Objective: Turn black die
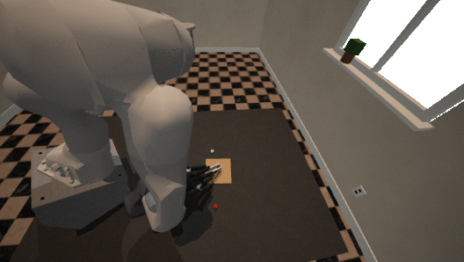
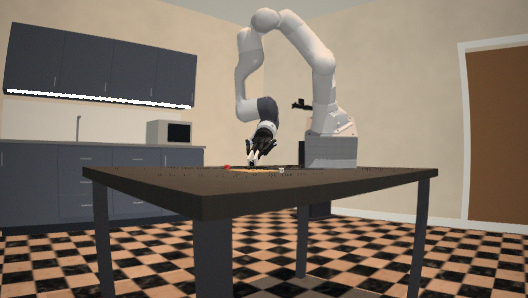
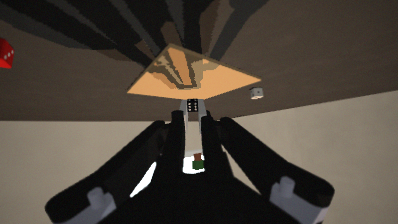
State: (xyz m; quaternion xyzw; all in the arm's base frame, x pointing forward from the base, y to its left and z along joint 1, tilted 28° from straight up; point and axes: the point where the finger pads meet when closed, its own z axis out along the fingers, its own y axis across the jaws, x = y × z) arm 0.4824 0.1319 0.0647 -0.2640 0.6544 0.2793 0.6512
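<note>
The black die is 20 mm ahead of my hand, 20 mm to the left of it and 20 mm below it. Also, from my hand: tan mat: 10 mm ahead, 10 mm to the left, 50 mm below; white die: 40 mm behind, 120 mm to the left, 40 mm below; red die: 40 mm ahead, 160 mm to the right, 40 mm below.
</note>
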